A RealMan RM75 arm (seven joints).
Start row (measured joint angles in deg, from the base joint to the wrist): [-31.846, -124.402, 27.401, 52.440, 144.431, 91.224, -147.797]
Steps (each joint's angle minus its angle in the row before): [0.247, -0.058, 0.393, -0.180, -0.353, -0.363, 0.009]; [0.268, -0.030, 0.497, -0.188, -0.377, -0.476, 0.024]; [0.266, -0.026, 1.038, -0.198, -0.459, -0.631, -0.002]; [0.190, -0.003, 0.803, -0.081, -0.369, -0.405, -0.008]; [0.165, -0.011, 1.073, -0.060, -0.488, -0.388, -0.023]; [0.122, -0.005, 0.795, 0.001, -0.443, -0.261, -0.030]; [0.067, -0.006, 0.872, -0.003, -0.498, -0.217, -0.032]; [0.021, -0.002, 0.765, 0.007, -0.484, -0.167, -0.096]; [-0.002, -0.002, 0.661, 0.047, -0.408, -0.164, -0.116]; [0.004, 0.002, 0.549, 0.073, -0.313, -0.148, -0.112]
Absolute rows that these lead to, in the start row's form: [-31.599, -124.460, 27.794, 52.260, 144.078, 90.861, -147.788]; [-31.331, -124.490, 28.291, 52.072, 143.701, 90.385, -147.764]; [-31.065, -124.516, 29.329, 51.874, 143.242, 89.754, -147.766]; [-30.875, -124.519, 30.132, 51.793, 142.873, 89.349, -147.774]; [-30.710, -124.530, 31.205, 51.733, 142.385, 88.961, -147.797]; [-30.588, -124.535, 32.000, 51.734, 141.942, 88.700, -147.827]; [-30.521, -124.541, 32.872, 51.731, 141.444, 88.483, -147.859]; [-30.500, -124.543, 33.637, 51.738, 140.960, 88.316, -147.955]; [-30.502, -124.545, 34.298, 51.785, 140.552, 88.152, -148.071]; [-30.498, -124.543, 34.847, 51.858, 140.239, 88.004, -148.183]
